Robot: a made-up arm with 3 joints. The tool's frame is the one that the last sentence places. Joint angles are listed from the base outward.
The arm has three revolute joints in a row. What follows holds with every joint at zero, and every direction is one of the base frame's.
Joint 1 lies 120.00 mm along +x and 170.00 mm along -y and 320.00 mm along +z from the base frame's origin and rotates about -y.
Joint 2 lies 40.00 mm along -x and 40.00 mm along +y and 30.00 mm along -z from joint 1 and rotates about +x.
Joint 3 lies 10.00 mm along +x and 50.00 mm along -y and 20.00 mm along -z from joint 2 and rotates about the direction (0.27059, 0.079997, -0.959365).
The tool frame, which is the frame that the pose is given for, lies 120.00 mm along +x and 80.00 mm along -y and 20.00 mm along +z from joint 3; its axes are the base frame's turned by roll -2.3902, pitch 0.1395 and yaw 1.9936 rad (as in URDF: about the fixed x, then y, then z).
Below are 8 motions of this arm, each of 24 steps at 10 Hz.
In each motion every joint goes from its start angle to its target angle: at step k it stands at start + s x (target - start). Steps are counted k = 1, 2, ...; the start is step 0. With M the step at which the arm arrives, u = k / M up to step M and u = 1 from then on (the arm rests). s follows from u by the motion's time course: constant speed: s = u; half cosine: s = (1 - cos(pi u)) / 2; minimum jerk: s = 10 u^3 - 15 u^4 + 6 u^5.
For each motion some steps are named. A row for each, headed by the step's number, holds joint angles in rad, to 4 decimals.
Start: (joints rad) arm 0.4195 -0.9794 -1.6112
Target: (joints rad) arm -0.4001 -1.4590 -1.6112
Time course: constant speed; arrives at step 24
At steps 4, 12, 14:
4: 0.2829 -1.0593 -1.6112
12: 0.0097 -1.2192 -1.6112
14: -0.0586 -1.2592 -1.6112

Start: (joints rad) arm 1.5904 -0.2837 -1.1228
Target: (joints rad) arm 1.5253 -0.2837 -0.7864
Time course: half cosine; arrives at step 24
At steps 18, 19, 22, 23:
18: 1.5348 -0.2837 -0.8357
19: 1.5320 -0.2837 -0.8212
22: 1.5264 -0.2837 -0.7921
23: 1.5256 -0.2837 -0.7878

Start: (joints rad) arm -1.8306 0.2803 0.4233
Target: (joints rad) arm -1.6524 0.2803 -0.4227
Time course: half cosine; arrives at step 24
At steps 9, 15, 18, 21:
9: -1.7756 0.2803 0.1622
15: -1.7074 0.2803 -0.1616
18: -1.6785 0.2803 -0.2988
21: -1.6592 0.2803 -0.3905

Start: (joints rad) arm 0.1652 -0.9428 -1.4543
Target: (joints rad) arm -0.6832 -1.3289 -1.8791
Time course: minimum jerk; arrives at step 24
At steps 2, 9, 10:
2: 0.1609 -0.9448 -1.4565
9: -0.0683 -1.0491 -1.5712
10: -0.1289 -1.0766 -1.6015

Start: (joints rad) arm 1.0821 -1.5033 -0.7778
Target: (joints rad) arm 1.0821 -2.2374 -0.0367
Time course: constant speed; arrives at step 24
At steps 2, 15, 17, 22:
2: 1.0821 -1.5645 -0.7160
15: 1.0821 -1.9621 -0.3146
17: 1.0821 -2.0233 -0.2529
22: 1.0821 -2.1762 -0.0985

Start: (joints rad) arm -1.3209 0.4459 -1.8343
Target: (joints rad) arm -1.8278 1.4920 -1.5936
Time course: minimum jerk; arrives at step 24
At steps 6, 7, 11, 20, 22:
6: -1.3734 0.5542 -1.8094
7: -1.3981 0.6051 -1.7977
11: -1.5349 0.8876 -1.7327
20: -1.8098 1.4549 -1.6021
22: -1.8252 1.4867 -1.5948

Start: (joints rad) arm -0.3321 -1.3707 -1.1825
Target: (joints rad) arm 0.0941 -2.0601 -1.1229
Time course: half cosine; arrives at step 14
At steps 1, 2, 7, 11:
1: -0.3268 -1.3793 -1.1818
2: -0.3110 -1.4048 -1.1795
7: -0.1190 -1.7154 -1.1527
11: 0.0476 -1.9849 -1.1294

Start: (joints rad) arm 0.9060 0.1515 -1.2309
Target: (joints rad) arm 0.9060 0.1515 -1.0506
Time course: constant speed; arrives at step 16
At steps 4, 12, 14, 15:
4: 0.9060 0.1515 -1.1858
12: 0.9060 0.1515 -1.0957
14: 0.9060 0.1515 -1.0731
15: 0.9060 0.1515 -1.0619

